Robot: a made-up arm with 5 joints. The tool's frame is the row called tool.
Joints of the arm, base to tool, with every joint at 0 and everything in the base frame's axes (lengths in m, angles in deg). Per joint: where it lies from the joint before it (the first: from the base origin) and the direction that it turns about. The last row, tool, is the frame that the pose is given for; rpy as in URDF.
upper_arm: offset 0 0 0.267 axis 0 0 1
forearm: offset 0 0 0 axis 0 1 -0.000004
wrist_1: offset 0.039 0 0.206 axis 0 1 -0.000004
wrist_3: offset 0.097 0 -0.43 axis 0 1 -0.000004
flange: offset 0.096 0 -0.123 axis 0 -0.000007 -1
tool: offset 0 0 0 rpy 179.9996 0 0
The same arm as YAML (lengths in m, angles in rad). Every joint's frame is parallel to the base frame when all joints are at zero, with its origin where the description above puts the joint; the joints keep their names.
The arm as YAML. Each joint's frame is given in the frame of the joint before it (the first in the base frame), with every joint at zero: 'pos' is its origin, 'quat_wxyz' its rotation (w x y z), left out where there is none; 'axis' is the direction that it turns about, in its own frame. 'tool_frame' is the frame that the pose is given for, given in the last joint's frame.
length_unit: m
angle_unit: rad
joints:
  - joint: upper_arm
    pos: [0.0, 0.0, 0.267]
    axis: [0.0, 0.0, 1.0]
  - joint: forearm
    pos: [0.0, 0.0, 0.0]
    axis: [0.0, 1.0, 0.0]
  - joint: wrist_1
    pos: [0.039, 0.0, 0.206]
    axis: [0.0, 1.0, 0.0]
  - joint: wrist_3
    pos: [0.097, 0.0, -0.43]
    axis: [0.0, 1.0, 0.0]
  - joint: flange
    pos: [0.096, 0.0, -0.123]
    axis: [0.0, 0.0, -1.0]
tool_frame:
  pos: [0.0, 0.0, 0.0]
  quat_wxyz: [0.000003, 1.0, 0.0, 0.0]

